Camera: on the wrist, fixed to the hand. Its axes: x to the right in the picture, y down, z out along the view.
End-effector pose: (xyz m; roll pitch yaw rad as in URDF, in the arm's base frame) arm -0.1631 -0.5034 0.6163 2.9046 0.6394 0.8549
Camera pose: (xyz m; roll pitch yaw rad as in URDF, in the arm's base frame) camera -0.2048 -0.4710 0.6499 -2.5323 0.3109 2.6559
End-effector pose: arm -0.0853 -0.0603 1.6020 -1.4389 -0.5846 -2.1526
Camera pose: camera -0.0984 -0.0029 1.6230 1.5299 -0.9942 0.9604
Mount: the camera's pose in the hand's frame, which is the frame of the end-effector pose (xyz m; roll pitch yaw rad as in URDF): -0.0224 -0.0453 -0.0369 -0.0660 -0.1475 -1.5625
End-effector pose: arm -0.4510 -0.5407 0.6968 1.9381 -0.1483 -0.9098
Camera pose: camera -0.4219 -0.4955 0.6648 2.4515 1.3016 0.0512
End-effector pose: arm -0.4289 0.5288 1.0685 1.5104 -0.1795 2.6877
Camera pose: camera -0.4317 0.4922 1.0178 0.6779 1.2915 1.8416
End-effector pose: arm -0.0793 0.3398 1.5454 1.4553 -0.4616 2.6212
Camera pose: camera -0.0966 0.3135 1.4913 1.0309 1.0370 2.0849
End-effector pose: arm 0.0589 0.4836 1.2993 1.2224 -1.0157 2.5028
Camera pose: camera 0.0193 0.4891 1.2512 1.2203 0.4741 1.9385
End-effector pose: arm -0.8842 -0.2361 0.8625 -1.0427 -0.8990 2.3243
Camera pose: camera -0.8238 -0.2206 0.8577 1.2171 -0.6240 -0.3419
